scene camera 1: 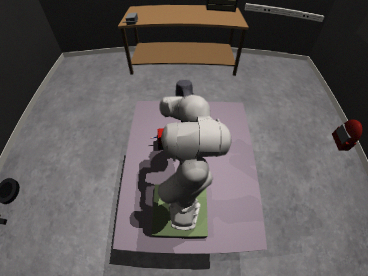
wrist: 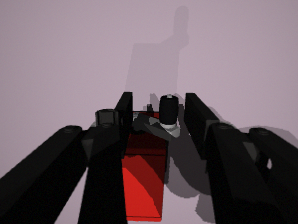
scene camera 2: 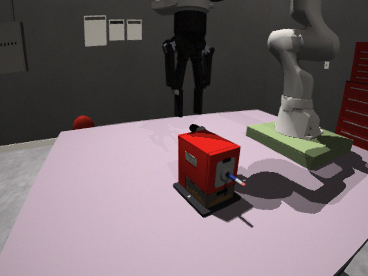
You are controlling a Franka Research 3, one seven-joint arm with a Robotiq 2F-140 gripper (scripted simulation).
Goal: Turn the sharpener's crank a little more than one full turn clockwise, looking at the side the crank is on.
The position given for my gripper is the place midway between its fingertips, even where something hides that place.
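I can see my gripper (scene camera 2: 188,114) from the scene, and from the wrist as well, where that same gripper of mine (wrist: 158,106) is visible.
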